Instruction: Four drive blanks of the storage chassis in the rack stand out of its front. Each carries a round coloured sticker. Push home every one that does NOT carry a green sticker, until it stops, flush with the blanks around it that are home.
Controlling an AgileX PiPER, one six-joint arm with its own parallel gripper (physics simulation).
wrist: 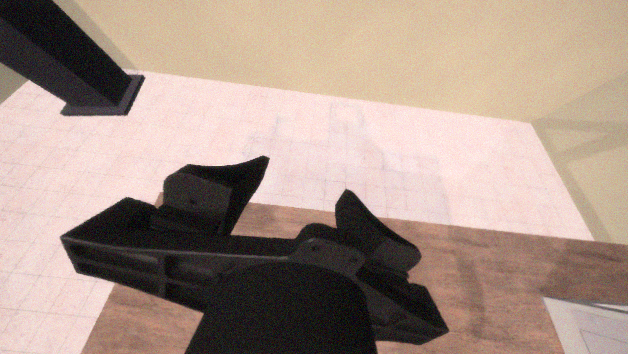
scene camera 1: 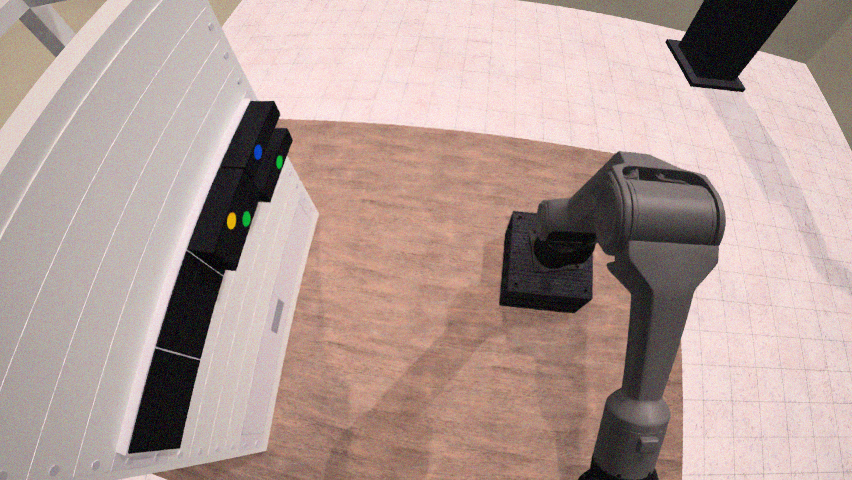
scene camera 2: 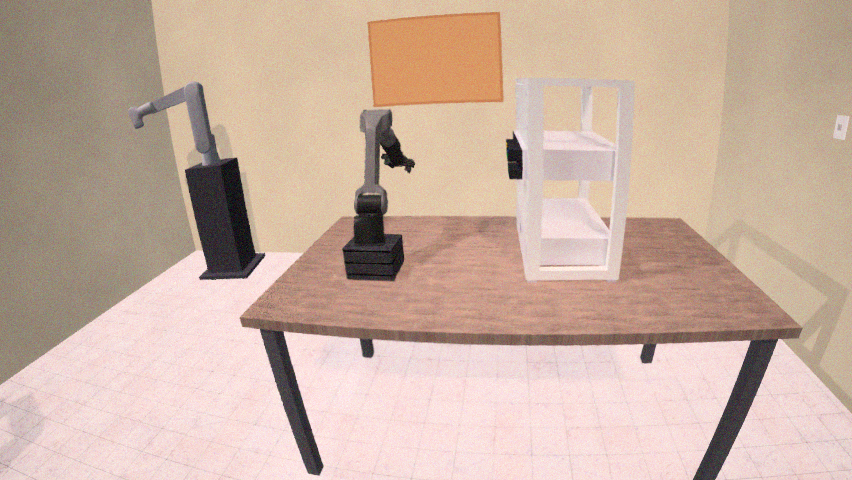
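Observation:
In scene camera 1, four black drive blanks stand out of the chassis front: a blue-stickered blank [scene camera 1: 245, 138], a green-stickered blank [scene camera 1: 275, 180] beside it, a yellow-stickered blank [scene camera 1: 213, 205], and another green-stickered blank [scene camera 1: 240, 240] beside that. Other blanks [scene camera 1: 191, 310] [scene camera 1: 163, 399] sit flush nearer the camera. In scene camera 2 the protruding blanks [scene camera 2: 513, 159] show as a dark block on the rack's front, stickers unreadable. My gripper [scene camera 2: 410, 166] [wrist: 305, 183] is open and empty, in the air well away from the rack; it does not show in scene camera 1.
The white rack [scene camera 2: 623, 178] stands on the wooden table [scene camera 2: 465, 304]. My arm's black base block [scene camera 1: 545, 299] [scene camera 2: 372, 262] stands across the table from the rack's front. A second arm stands on a black pedestal [scene camera 2: 217, 220] [scene camera 1: 730, 41] [wrist: 95, 75] on the floor.

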